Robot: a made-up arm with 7 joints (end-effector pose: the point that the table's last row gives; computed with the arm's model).
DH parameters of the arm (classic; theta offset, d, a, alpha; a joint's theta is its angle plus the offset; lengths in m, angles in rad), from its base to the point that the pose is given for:
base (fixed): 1.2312 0 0.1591 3.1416
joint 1: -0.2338 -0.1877 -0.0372 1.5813
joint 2: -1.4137 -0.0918 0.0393 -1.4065
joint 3: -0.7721 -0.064 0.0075 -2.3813
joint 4: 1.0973 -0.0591 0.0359 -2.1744
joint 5: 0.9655 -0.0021 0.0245 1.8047
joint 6: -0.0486 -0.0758 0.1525 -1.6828
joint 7: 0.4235 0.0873 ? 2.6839
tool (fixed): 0.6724 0.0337 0 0
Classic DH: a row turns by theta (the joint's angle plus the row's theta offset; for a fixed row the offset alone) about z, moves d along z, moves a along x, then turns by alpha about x.
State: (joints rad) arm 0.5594 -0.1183 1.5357 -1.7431 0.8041 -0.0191 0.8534
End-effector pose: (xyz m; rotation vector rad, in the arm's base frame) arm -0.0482 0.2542 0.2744 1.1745 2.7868 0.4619
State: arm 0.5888 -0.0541 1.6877 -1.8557 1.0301 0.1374 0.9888
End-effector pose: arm -0.0660 0.2032 0.3491 -0.6899 -2.6742 -0.4410
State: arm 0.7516 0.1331 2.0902 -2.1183 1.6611 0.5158 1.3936
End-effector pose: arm 0.0706 0.0267 0.4673 0.2405 -1.5642 -0.8299
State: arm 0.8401 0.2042 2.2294 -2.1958 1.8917 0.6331 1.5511
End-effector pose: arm 0.1244 -0.0396 0.4380 0.4689 -1.1474 -1.1069
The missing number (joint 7, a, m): 0.0573
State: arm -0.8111 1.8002 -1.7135 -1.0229 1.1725 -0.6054 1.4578
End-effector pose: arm 0.1525 0.3442 0.0548 -1.3658 -1.0186 1.3198
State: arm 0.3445 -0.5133 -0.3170 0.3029 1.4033 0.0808 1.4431
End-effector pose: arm 0.2261 0.1755 0.2681 0.0625 -0.3887 0.0563
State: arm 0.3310 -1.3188 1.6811 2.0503 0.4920 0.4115 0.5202
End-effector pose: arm -0.0522 -0.0094 0.4069 0.2825 -2.0580 0.3624
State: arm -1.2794 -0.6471 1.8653 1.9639 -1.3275 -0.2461 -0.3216
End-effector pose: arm 0.0591 -0.0349 0.1039 -0.2768 1.8741 -0.0012
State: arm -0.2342 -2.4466 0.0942 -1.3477 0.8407 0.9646 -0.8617
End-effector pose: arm -0.0814 0.1468 0.2465 -0.2652 1.4360 -1.9555
